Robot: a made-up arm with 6 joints.
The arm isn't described. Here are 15 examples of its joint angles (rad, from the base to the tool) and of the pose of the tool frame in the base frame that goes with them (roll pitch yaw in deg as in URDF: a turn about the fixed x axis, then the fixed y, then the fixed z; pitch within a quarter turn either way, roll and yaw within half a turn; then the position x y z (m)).
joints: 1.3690 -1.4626 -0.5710 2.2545 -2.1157 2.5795
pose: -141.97 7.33 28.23 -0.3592 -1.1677 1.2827
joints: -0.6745 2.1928 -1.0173 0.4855 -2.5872 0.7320
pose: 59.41 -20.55 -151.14 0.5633 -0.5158 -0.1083
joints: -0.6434 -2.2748 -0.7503 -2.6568 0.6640 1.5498
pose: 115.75 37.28 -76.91 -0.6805 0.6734 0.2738
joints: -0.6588 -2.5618 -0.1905 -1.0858 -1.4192 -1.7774
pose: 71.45 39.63 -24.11 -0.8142 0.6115 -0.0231
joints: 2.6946 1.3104 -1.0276 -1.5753 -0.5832 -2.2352
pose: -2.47 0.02 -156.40 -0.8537 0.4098 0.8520
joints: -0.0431 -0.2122 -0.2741 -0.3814 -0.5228 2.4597
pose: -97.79 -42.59 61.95 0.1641 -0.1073 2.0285
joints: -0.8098 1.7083 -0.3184 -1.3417 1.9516 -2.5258
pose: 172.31 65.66 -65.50 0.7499 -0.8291 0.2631
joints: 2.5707 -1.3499 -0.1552 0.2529 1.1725 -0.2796
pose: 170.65 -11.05 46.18 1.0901 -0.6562 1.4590
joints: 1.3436 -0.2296 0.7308 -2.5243 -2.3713 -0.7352
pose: 13.26 50.41 126.97 -0.1301 0.0098 2.4199
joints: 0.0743 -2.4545 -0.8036 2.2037 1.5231 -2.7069
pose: 39.77 -38.86 -33.19 -0.9998 0.0888 0.0298
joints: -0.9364 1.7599 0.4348 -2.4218 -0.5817 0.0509
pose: -97.56 19.87 85.00 0.9193 -1.0839 0.0039
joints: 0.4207 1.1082 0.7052 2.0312 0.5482 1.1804
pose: -112.11 -0.61 144.89 1.5187 0.8032 1.2449
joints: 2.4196 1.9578 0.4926 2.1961 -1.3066 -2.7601
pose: 20.61 -25.93 3.93 -1.1715 0.8736 -0.2485
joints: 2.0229 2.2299 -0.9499 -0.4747 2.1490 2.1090
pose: -95.36 -0.68 165.07 -0.2174 0.6932 -0.0882
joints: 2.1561 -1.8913 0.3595 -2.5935 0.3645 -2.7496
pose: 125.35 21.10 -26.72 0.7191 -1.3114 0.7304
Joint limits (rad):
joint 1: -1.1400..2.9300
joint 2: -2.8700..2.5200
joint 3: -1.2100..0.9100
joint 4: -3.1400..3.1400
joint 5: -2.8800..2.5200
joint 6: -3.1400..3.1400
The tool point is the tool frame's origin. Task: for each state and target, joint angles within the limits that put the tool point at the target. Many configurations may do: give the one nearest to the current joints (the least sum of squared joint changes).
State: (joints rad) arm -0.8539 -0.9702 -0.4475 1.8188 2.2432 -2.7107
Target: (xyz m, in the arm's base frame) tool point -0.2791 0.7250 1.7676
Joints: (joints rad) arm -1.0675 -0.9306 -0.7417 1.8921 2.2220 -2.7138
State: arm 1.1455 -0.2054 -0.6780 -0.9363 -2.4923 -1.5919
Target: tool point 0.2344 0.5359 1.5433
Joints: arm 1.1552 0.4802 -0.9940 -0.9934 -2.3387 -1.6385
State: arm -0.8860 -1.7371 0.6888 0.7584 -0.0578 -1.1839
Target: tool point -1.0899 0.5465 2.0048
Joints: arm -0.4676 -0.9604 0.5844 0.7148 -0.0884 -1.1839
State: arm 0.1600 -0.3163 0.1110 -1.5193 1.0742 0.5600
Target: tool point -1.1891 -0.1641 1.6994
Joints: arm 0.1192 -1.1930 0.4183 -1.4784 1.0778 0.5441
